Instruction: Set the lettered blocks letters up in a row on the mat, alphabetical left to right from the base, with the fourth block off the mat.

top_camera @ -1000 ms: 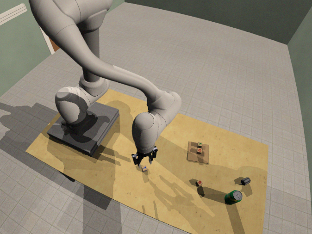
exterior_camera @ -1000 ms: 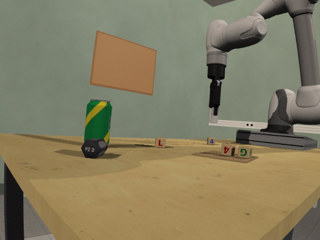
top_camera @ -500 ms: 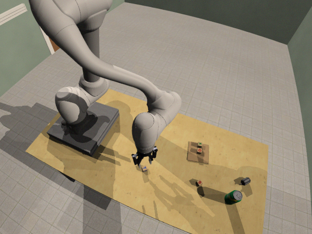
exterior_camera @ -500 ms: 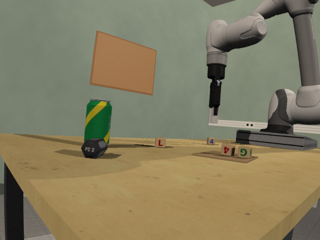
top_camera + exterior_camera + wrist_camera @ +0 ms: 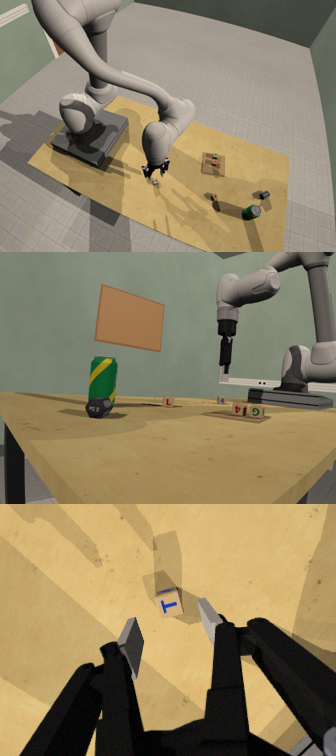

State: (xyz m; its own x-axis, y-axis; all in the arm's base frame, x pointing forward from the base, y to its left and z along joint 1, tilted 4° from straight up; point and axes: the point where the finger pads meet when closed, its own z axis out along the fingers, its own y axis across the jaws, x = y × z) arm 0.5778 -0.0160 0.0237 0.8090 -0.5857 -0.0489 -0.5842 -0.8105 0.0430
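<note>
The T block is 10 cm below my hand. Round my hand: yellow can: 54 cm ahead, 11 cm to the left, 6 cm below; then brown mat: 24 cm ahead, 29 cm to the left, 12 cm below.
</note>
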